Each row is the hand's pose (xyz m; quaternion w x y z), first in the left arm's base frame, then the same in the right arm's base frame.
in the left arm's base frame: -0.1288 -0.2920 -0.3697 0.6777 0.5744 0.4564 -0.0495
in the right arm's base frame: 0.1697 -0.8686 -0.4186 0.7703 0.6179 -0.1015 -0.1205
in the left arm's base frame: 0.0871 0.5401 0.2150 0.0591 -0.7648 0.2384 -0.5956
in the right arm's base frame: 0.5108 -0.1650 0.2666 0.1522 0.3259 -0.4206 0.8329
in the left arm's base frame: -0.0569 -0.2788 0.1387 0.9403 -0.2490 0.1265 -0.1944
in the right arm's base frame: -0.0833 -0.6808 -0.0129 0.7395 -0.1643 -0.1738 -0.6293
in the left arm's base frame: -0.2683 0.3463 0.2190 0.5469 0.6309 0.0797 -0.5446
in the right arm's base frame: 0.2246 -0.0917 -0.0101 0.3317 0.7205 -0.4298 -0.4314
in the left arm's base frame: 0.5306 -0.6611 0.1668 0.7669 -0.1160 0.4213 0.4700
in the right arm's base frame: -0.1263 -1.2728 0.3611 0.9731 -0.1789 0.1436 0.0192
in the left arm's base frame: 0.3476 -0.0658 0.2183 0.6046 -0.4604 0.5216 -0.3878
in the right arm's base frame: 0.1888 -0.7331 0.3593 0.5175 -0.0875 0.3499 -0.7760
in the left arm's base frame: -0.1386 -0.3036 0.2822 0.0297 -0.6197 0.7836 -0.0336
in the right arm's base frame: -0.2170 -0.5886 0.0256 0.2592 -0.2073 0.8793 -0.3416
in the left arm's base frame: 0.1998 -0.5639 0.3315 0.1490 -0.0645 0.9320 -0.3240
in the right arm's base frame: -0.2892 -0.9429 0.2578 0.3506 0.4150 0.7205 -0.4309
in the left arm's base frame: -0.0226 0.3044 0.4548 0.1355 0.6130 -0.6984 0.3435
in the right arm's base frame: 0.1612 -0.1606 0.3200 0.0300 0.1023 -0.8426 0.5278
